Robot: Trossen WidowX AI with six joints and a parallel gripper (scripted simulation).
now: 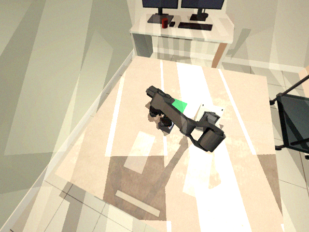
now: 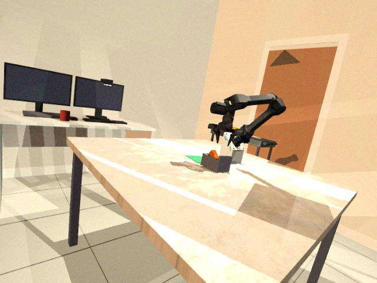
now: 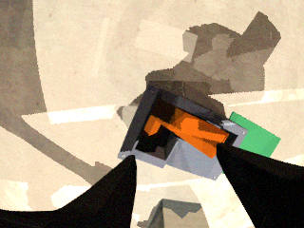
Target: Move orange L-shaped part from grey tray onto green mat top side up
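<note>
Now: gripper tip 20 mm past the orange L-shaped part, 10 mm to the left of it and 100 mm above it. The rest, counted from my gripper tip: green mat 60 mm behind, 180 mm to the right, 160 mm below.
</note>
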